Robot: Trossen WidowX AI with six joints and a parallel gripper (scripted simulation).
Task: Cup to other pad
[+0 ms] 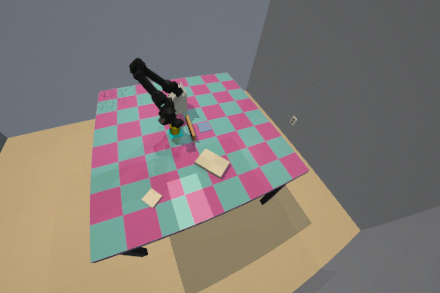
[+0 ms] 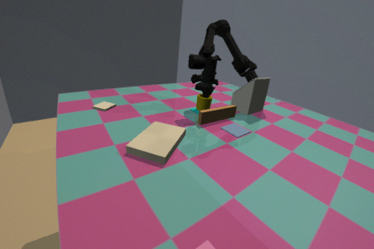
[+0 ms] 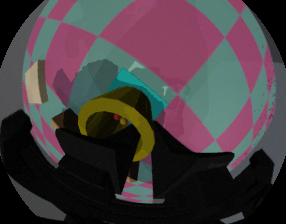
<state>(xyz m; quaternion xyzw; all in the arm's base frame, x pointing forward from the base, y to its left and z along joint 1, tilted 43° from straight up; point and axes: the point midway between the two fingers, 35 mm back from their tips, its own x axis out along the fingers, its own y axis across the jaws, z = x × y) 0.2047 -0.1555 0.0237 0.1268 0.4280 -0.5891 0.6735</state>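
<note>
Right now my gripper tip is 20 mm short of the yellow cup and 10 mm to the right of it. Round my gripper tip: cyan pad: 50 mm below, 30 mm ahead, 10 mm to the left; wooden bar: 120 mm to the left, 40 mm ahead, 30 mm below; red marble: 30 mm to the left, 30 mm ahead, 20 mm below.
</note>
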